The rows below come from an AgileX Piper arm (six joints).
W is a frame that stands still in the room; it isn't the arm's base.
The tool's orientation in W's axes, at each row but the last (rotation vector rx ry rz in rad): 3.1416, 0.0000, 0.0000; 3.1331, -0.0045, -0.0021; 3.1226, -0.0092, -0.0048; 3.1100, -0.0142, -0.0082; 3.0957, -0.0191, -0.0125; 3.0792, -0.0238, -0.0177; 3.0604, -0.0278, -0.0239; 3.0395, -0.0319, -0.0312; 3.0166, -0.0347, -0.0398; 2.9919, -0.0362, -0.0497
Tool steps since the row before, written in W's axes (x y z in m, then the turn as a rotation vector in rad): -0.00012, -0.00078, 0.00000, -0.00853, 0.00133, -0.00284; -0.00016, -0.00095, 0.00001, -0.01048, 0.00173, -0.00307; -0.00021, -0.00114, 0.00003, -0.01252, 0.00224, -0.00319; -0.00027, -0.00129, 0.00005, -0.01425, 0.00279, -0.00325; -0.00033, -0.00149, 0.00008, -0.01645, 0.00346, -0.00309; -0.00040, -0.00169, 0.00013, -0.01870, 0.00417, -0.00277; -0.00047, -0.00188, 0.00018, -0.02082, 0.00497, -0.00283; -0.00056, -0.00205, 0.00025, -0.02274, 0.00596, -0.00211; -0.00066, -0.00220, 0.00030, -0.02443, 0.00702, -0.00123; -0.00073, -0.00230, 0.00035, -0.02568, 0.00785, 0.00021
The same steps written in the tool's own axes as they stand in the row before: -0.00012, 0.00078, 0.00000, -0.00853, -0.00133, 0.00284; -0.00016, 0.00095, 0.00000, -0.01048, -0.00173, 0.00307; -0.00020, 0.00114, -0.00001, -0.01252, -0.00223, 0.00319; -0.00026, 0.00129, -0.00001, -0.01426, -0.00276, 0.00324; -0.00031, 0.00150, -0.00001, -0.01647, -0.00340, 0.00307; -0.00037, 0.00170, -0.00002, -0.01873, -0.00405, 0.00273; -0.00044, 0.00190, -0.00002, -0.02087, -0.00482, 0.00276; -0.00052, 0.00208, -0.00003, -0.02282, -0.00569, 0.00198; -0.00061, 0.00223, -0.00001, -0.02456, -0.00660, 0.00103; -0.00068, 0.00234, 0.00002, -0.02587, -0.00718, -0.00048
